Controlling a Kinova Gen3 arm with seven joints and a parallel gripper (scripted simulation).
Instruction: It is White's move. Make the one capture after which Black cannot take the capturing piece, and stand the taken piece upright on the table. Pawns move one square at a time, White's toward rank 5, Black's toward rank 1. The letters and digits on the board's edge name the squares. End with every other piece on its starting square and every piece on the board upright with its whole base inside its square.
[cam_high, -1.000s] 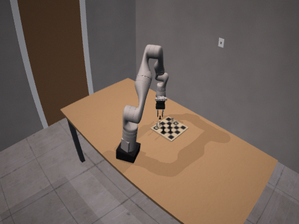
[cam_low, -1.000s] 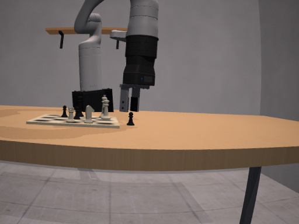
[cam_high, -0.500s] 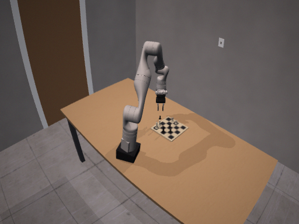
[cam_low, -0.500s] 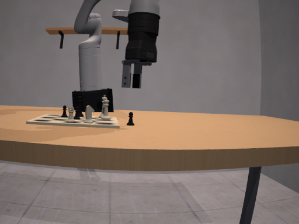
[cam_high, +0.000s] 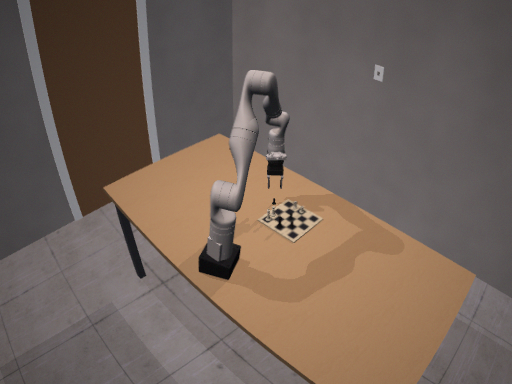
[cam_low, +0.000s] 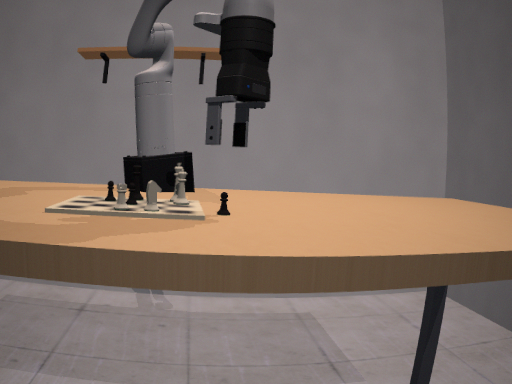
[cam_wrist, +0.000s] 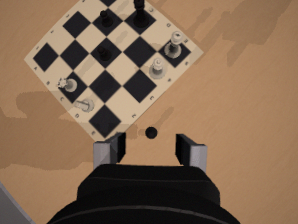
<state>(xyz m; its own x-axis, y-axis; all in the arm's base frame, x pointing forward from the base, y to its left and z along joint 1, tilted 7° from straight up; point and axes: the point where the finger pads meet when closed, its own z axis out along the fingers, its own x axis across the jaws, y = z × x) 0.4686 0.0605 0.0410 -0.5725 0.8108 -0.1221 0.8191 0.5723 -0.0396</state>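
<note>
Now: hand 120 mm past the tall white piece, 80 mm above it and 50 mm to the left of it. Also, from my hand: chessboard (130 mm to the right, 110 mm below, 60 mm behind).
</note>
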